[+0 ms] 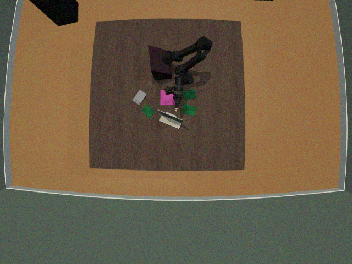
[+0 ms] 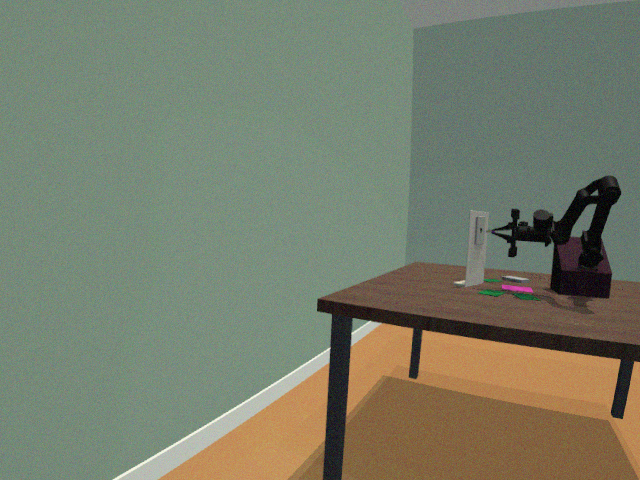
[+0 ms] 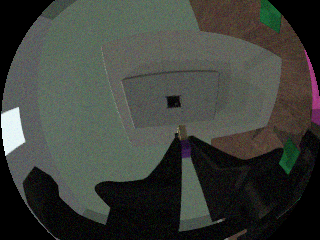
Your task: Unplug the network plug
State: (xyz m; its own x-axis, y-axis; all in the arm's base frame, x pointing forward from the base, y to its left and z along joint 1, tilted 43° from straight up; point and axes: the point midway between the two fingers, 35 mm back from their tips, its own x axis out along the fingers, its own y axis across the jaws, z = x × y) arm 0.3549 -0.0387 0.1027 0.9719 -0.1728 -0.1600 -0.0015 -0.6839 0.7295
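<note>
Now: the white upright panel 60 mm ahead of my gripper tip, 50 mm to the right of it and 90 mm below it. From my gripper tip the other things lie so: grey flat block 150 mm behind, 280 mm to the right, 220 mm below; then purple plug 10 mm ahead.
</note>
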